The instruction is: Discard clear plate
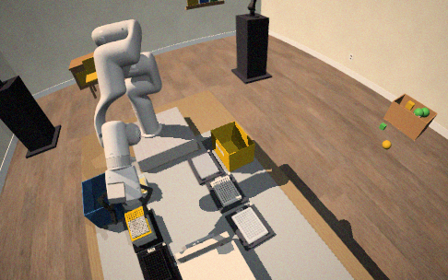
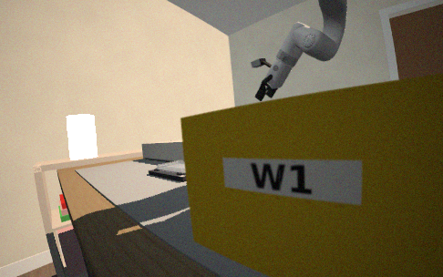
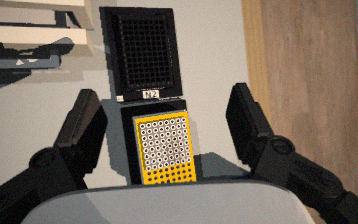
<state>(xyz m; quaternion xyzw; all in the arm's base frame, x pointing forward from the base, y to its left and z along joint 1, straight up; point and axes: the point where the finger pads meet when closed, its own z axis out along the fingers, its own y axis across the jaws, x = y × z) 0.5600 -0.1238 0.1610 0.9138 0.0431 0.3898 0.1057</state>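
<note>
Right now the clear plate is 360 mm to the left of my hand, 220 mm below it and 80 mm ahead of it. From my hand the other things lie so: blue bin: 240 mm behind, 200 mm below, 170 mm to the right; black plate: 220 mm below, 100 mm ahead, 20 mm to the right; yellow-topped tip box: 180 mm below, 80 mm behind, 40 mm to the right.
</note>
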